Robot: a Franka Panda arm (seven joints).
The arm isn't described. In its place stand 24 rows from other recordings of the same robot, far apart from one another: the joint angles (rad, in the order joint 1, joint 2, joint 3, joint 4, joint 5, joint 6, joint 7), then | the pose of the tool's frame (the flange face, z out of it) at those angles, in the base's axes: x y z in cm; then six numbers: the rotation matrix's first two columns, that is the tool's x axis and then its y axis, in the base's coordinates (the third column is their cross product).
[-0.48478, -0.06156, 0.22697, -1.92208, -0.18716, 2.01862, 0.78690] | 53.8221, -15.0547, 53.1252, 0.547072, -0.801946, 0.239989, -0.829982, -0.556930, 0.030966
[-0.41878, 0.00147, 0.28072, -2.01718, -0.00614, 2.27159, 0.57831] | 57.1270, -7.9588, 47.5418, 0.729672, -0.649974, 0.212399, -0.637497, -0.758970, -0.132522
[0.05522, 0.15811, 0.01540, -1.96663, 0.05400, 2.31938, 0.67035] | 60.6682, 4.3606, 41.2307, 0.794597, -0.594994, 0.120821, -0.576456, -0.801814, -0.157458
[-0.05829, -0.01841, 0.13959, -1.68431, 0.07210, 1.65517, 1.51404] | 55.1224, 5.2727, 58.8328, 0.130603, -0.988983, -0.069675, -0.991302, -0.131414, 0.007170
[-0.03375, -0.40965, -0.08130, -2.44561, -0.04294, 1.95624, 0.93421] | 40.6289, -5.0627, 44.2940, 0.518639, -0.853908, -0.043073, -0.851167, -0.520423, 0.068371
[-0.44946, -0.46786, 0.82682, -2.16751, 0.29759, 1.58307, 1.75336] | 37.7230, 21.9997, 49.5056, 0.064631, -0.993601, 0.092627, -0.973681, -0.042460, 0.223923
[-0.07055, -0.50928, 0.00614, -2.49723, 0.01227, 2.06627, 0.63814] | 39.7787, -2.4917, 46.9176, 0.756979, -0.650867, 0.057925, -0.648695, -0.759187, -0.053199
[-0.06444, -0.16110, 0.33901, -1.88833, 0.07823, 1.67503, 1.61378] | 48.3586, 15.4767, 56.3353, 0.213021, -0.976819, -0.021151, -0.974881, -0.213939, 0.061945
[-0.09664, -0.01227, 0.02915, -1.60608, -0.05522, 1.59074, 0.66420] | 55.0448, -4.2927, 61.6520, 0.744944, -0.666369, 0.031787, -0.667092, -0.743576, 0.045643
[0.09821, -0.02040, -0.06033, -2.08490, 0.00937, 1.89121, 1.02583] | 52.1118, 2.0340, 42.0705, 0.538905, -0.836703, -0.097517, -0.824473, -0.547646, 0.142577
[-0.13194, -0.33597, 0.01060, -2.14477, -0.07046, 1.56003, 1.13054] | 42.1344, -5.8619, 52.3079, 0.315075, -0.948229, -0.039877, -0.914780, -0.314616, 0.253365
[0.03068, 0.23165, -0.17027, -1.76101, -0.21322, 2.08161, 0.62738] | 62.7594, -9.1705, 44.4314, 0.780193, -0.593124, 0.198753, -0.621700, -0.770372, 0.141480
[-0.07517, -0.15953, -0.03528, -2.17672, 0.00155, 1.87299, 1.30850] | 48.1976, -5.3764, 44.8146, 0.148397, -0.987946, -0.044048, -0.978657, -0.153113, 0.137064
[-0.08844, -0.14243, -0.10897, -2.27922, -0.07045, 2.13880, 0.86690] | 48.3195, -10.0448, 41.4023, 0.518900, -0.854161, 0.033936, -0.854812, -0.518184, 0.027977
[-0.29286, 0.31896, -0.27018, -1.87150, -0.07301, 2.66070, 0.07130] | 57.0311, -34.0375, 40.2548, 0.772101, -0.435505, 0.462812, -0.537671, -0.835895, 0.110411
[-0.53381, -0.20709, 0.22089, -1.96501, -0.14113, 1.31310, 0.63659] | 41.8177, -14.6533, 53.4039, 0.507238, -0.828464, -0.237398, -0.724828, -0.559123, 0.402500
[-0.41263, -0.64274, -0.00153, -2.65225, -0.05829, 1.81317, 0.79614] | 29.5411, -13.5108, 42.4979, 0.361259, -0.927124, -0.099666, -0.910687, -0.373766, 0.175921
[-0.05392, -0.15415, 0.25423, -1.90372, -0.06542, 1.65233, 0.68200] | 49.3686, 10.0808, 55.3623, 0.887388, -0.460793, -0.014599, -0.454154, -0.879172, 0.144222
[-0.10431, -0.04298, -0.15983, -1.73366, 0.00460, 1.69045, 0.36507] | 52.8753, -14.4224, 58.0914, 0.808261, -0.588805, -0.004802, -0.588821, -0.808197, -0.010374
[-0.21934, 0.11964, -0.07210, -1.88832, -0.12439, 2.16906, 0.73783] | 57.9991, -17.7572, 45.8058, 0.555994, -0.807527, 0.196904, -0.821776, -0.569598, -0.015554
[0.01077, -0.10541, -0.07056, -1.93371, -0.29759, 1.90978, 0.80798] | 53.6128, -5.4477, 54.1175, 0.701698, -0.668430, 0.246620, -0.708458, -0.691309, 0.142049
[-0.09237, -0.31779, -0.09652, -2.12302, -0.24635, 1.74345, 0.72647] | 44.1588, -11.0942, 53.9037, 0.657025, -0.748710, 0.088044, -0.748006, -0.632917, 0.199758
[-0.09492, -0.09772, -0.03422, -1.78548, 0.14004, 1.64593, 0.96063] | 52.3179, -5.4608, 58.3068, 0.449361, -0.882192, -0.140754, -0.893078, -0.447505, -0.046383
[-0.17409, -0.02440, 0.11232, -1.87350, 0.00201, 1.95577, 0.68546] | 56.4539, -3.4268, 52.7639, 0.728801, -0.679699, 0.082810, -0.676461, -0.733453, -0.066680
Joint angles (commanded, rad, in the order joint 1, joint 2, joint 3, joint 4, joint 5, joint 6, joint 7), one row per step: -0.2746 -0.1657 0.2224 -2.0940 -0.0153 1.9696 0.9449; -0.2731 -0.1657 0.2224 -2.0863 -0.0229 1.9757 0.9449; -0.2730 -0.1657 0.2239 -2.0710 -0.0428 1.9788 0.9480; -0.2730 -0.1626 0.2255 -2.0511 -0.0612 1.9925 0.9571; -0.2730 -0.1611 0.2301 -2.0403 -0.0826 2.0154 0.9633; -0.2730 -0.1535 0.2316 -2.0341 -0.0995 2.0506 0.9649; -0.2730 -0.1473 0.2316 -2.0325 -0.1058 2.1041 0.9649; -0.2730 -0.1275 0.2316 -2.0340 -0.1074 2.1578 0.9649; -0.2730 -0.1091 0.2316 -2.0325 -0.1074 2.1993 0.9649; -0.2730 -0.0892 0.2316 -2.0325 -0.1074 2.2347 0.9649; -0.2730 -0.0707 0.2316 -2.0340 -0.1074 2.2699 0.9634; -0.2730 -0.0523 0.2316 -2.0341 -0.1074 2.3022 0.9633
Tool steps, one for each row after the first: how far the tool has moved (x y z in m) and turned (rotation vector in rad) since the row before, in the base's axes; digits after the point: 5 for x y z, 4 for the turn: 0.00188 0.00035 0.00429 -0.0078 -0.0133 0.0048; 0.00268 -0.00026 0.00774 -0.0197 -0.0173 0.0060; 0.00482 -0.00016 0.00950 -0.0175 -0.0301 0.0004; 0.00408 0.00145 0.00685 -0.0210 -0.0313 0.0079; 0.00554 -0.00006 0.00284 -0.0149 -0.0330 0.0096; 0.00612 0.00007 0.00327 -0.0050 -0.0483 0.0090; 0.00805 -0.00039 -0.00529 0.0034 -0.0326 0.0076; 0.00693 -0.00036 -0.00443 0.0046 -0.0249 0.0053; 0.00632 -0.00050 -0.00673 0.0052 -0.0160 0.0043; 0.00565 -0.00042 -0.00681 0.0046 -0.0155 0.0055; 0.00544 -0.00042 -0.00645 0.0050 -0.0143 0.0037
